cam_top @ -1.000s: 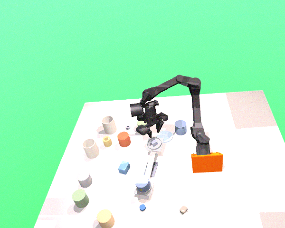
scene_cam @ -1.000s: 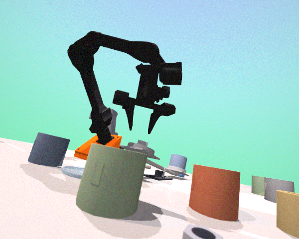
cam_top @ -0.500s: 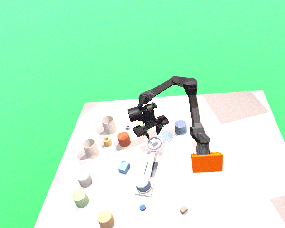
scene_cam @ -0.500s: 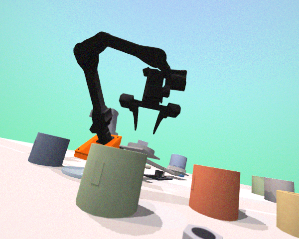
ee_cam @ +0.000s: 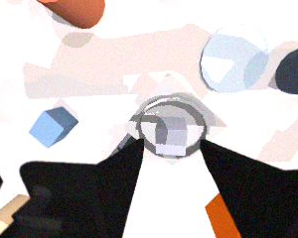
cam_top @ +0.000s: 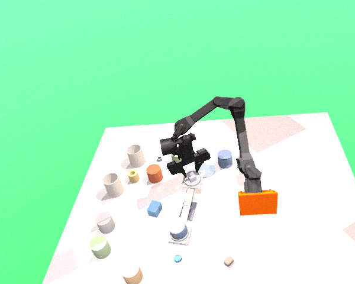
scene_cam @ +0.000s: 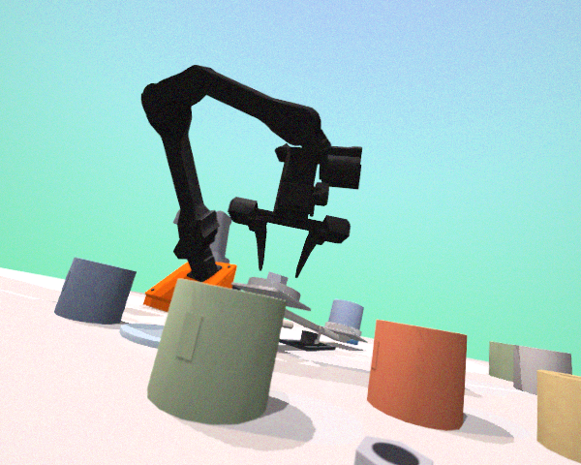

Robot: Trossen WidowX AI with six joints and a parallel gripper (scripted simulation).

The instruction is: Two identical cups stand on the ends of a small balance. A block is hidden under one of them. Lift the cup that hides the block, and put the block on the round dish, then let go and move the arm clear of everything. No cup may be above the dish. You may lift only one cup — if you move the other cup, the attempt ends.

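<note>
My gripper tip is 2 cm above the grey block. From my gripper tip the other things lie so: orange cylinder (19 cm ahead, 8 cm to the right, 7 cm below); then pale blue round dish (13 cm to the right, 10 cm below, 4 cm behind); then balance (12 cm to the left, 7 cm below, 1 cm ahead).
</note>
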